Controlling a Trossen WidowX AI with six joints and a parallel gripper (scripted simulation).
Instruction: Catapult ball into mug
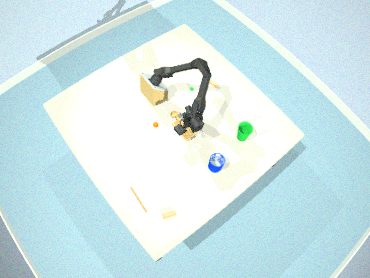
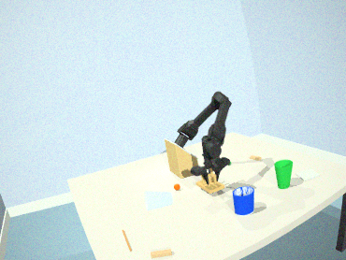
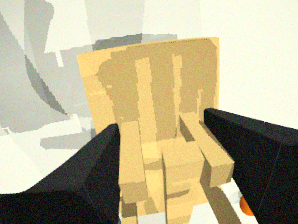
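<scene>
Right now my gripper tip is 16 cm past the orange ball, 13 cm to the left of it and 4 cm above it. Round my gripper tip: small green ball 26 cm behind, 23 cm to the left, 4 cm below; blue mug 27 cm ahead, 2 cm below, 1 cm to the left; wooden catapult 7 cm behind, 2 cm to the left, 2 cm above.
</scene>
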